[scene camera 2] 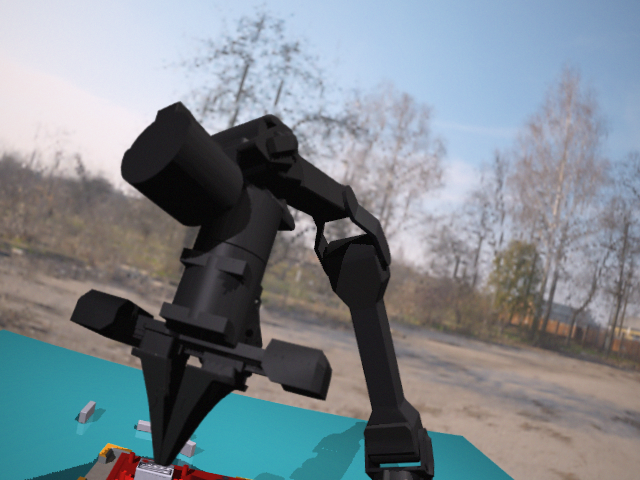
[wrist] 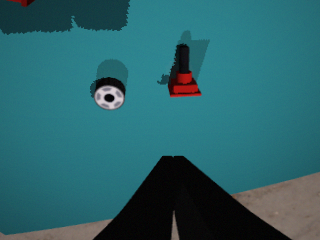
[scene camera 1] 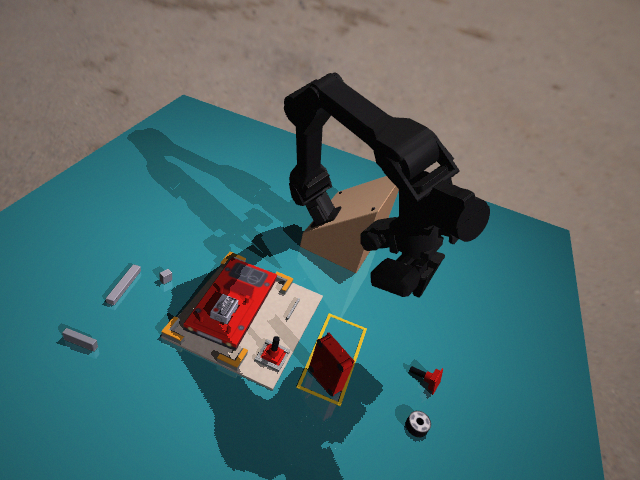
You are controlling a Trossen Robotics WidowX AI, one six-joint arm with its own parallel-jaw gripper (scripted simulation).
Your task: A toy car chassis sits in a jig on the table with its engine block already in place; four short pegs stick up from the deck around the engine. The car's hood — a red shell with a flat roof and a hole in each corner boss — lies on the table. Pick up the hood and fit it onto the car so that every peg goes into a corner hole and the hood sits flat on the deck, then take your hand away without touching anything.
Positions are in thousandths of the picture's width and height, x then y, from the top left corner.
Note:
My gripper (scene camera 2: 252,968) is shut, holding nothing.
My gripper shows as well in the wrist view (wrist: 539,690) and in scene camera 1 (scene camera 1: 652,616).

